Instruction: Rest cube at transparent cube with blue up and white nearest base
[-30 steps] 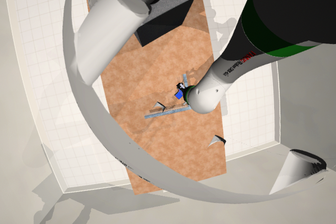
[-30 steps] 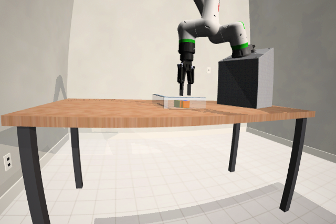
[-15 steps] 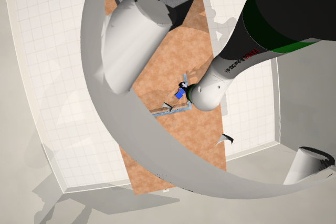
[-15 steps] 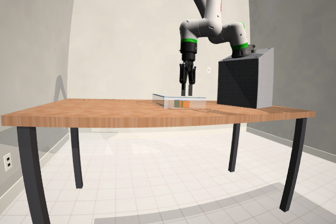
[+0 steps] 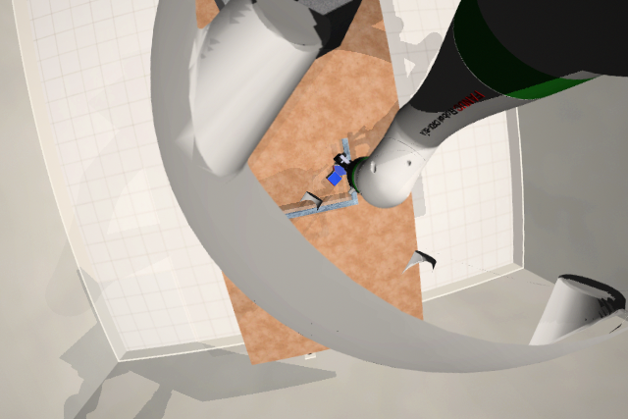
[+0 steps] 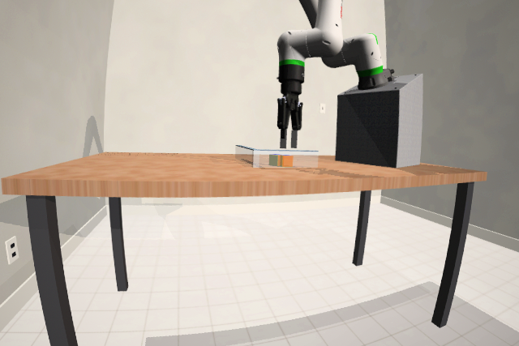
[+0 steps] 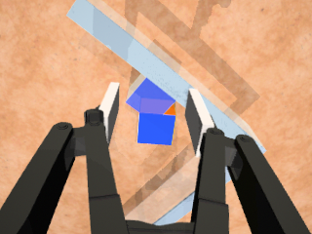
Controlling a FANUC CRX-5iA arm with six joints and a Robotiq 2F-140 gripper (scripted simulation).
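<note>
Now: the transparent cube 1 cm ahead of my hand, 1 cm to the right of it and 8 cm below it.
</note>
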